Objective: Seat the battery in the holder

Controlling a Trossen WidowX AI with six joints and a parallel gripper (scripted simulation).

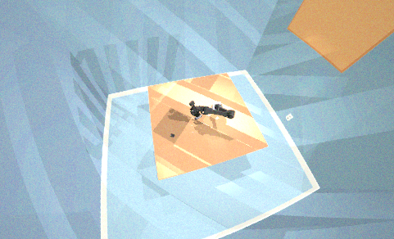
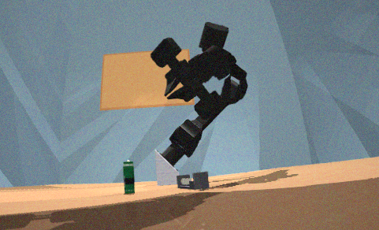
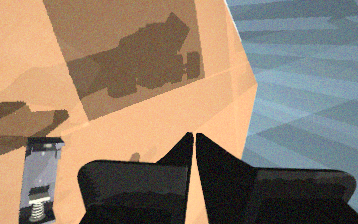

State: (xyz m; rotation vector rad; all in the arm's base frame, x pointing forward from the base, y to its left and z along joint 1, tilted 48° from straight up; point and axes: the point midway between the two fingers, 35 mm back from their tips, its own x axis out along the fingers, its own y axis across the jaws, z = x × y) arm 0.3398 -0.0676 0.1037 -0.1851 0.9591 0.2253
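The battery lies 8 cm behind my gripper tip, 9 cm to the right of it and 14 cm below it. Round my gripper tip: dark remote battery door: 26 cm ahead, 19 cm to the left, 17 cm below.
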